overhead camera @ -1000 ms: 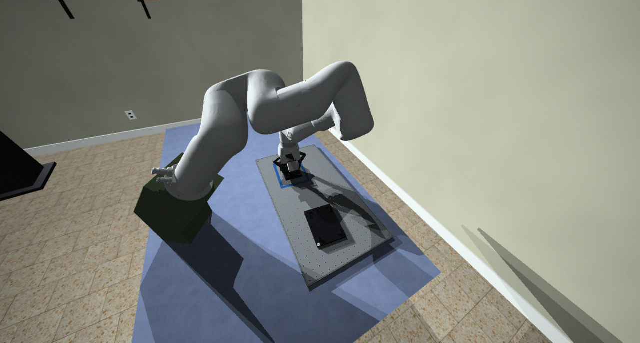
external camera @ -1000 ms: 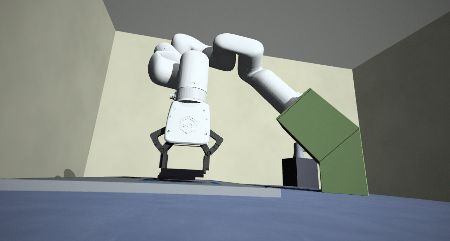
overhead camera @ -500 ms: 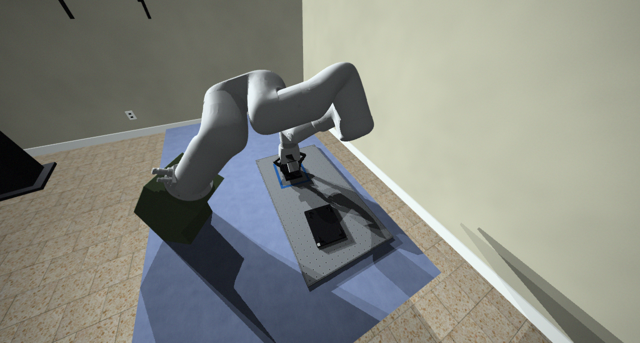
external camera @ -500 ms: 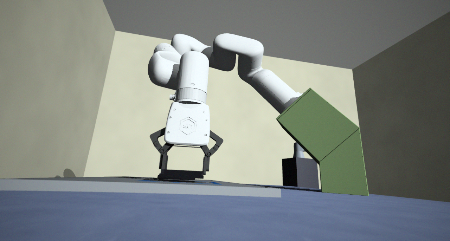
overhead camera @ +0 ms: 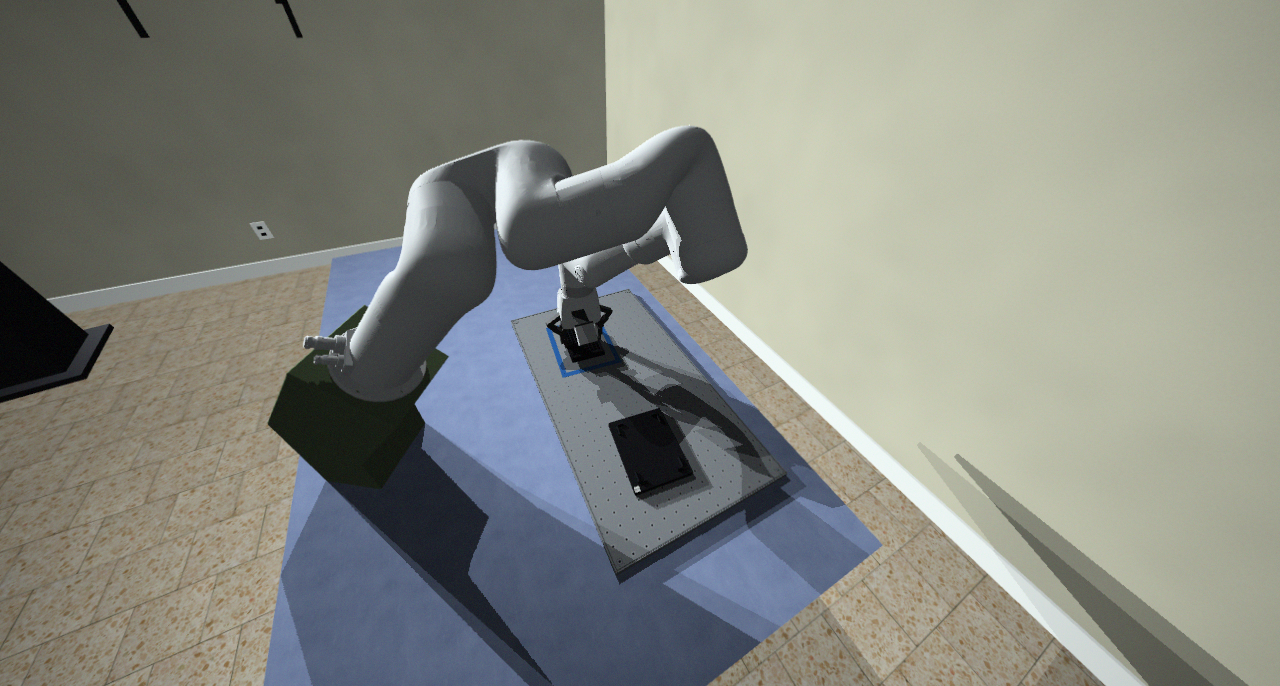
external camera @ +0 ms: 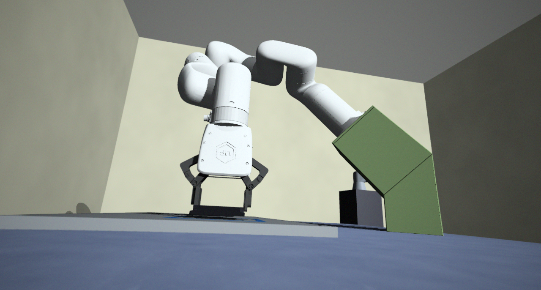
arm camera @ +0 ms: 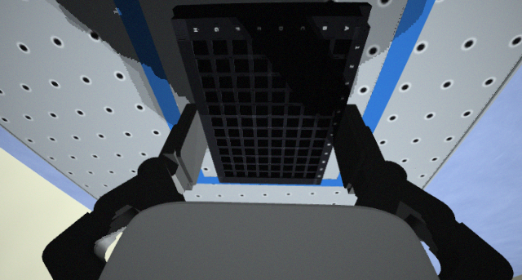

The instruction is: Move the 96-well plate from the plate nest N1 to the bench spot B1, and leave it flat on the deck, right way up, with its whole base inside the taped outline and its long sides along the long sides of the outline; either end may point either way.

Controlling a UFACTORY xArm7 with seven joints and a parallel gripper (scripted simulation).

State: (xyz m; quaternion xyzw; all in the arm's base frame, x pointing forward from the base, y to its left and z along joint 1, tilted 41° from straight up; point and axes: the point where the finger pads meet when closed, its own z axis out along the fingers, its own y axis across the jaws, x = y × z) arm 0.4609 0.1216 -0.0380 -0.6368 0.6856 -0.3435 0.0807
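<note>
My gripper is now 10 mm above the black 96-well plate. Also, from my hand: black plate nest N1: 350 mm to the right, 30 mm behind, 20 mm below.
</note>
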